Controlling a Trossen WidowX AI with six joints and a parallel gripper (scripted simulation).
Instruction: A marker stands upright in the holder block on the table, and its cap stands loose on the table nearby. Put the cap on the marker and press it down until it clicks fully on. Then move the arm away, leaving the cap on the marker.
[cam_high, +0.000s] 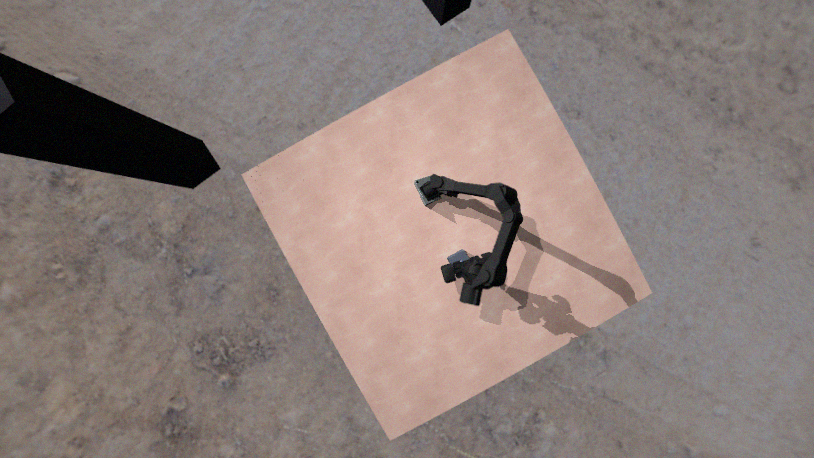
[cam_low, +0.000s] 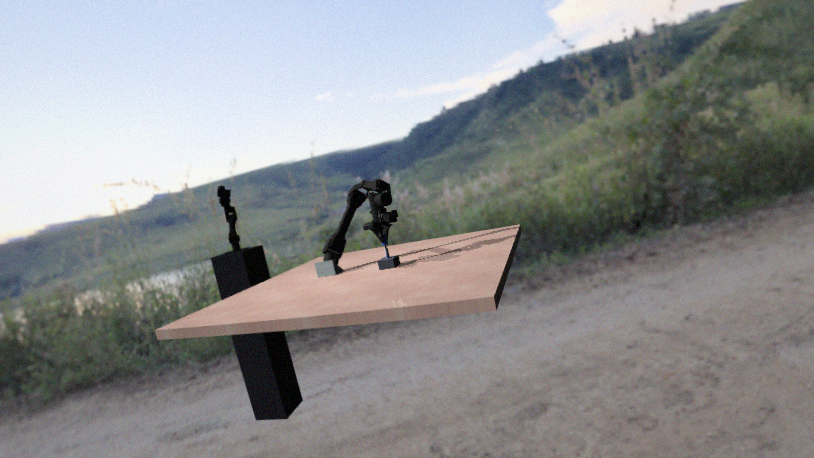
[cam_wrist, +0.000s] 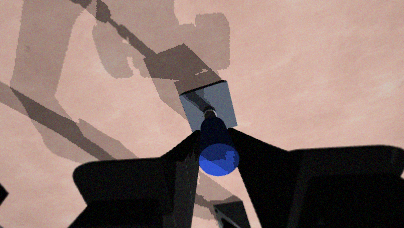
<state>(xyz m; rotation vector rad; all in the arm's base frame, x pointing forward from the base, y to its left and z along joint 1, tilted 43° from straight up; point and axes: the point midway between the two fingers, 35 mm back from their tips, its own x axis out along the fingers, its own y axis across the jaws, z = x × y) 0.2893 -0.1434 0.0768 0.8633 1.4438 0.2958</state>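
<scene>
The holder block is 9 cm below my gripper tip. Also, from my gripper tip: blue cap: 1 cm above.
</scene>
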